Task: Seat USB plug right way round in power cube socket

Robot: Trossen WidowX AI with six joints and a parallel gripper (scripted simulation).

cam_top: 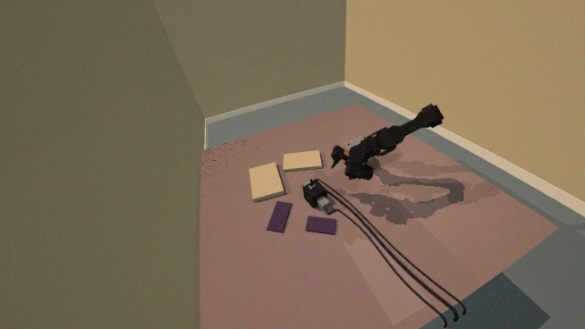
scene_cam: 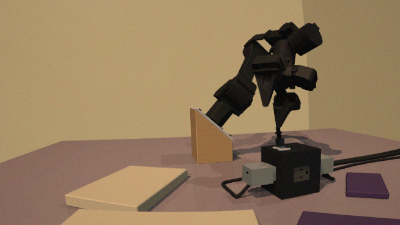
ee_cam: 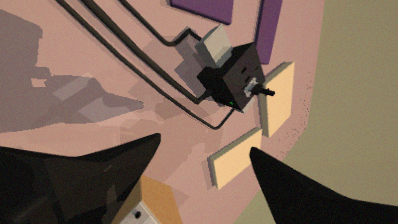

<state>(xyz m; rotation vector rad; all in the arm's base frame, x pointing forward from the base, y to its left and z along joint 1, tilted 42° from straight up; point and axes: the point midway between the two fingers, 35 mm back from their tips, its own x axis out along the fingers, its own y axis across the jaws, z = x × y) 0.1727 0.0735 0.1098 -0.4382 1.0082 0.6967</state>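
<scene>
Right now the small USB plug is 130 mm ahead of my gripper tip, 30 mm to the right of it and 30 mm below it. From my gripper tip the other things lie so: pale USB socket (130 mm ahead, 20 mm to the right, 50 mm below).
</scene>
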